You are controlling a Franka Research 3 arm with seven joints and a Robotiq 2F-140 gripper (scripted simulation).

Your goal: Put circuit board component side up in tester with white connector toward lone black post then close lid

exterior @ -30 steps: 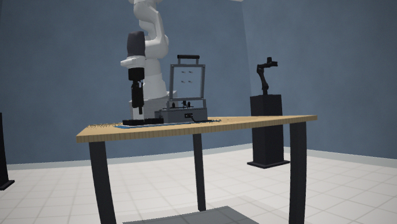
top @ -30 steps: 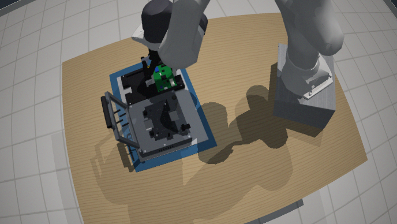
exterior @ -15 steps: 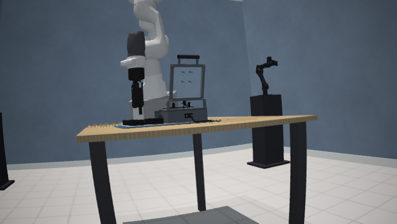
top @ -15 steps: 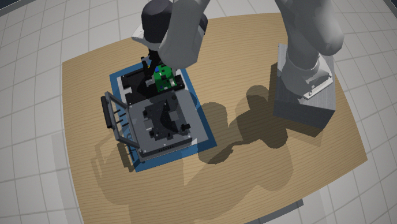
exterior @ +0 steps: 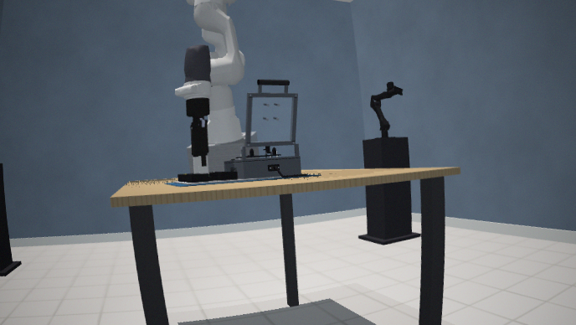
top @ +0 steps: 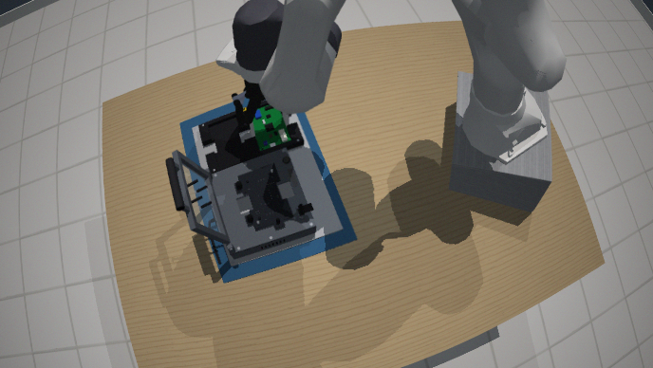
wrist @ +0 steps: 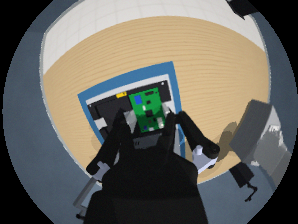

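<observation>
The green circuit board is 2 cm below my hand. Also, from my hand: black post 2 cm behind, 23 cm to the left, 5 cm above; then see-through lid 17 cm ahead, 19 cm to the left, 14 cm above.
</observation>
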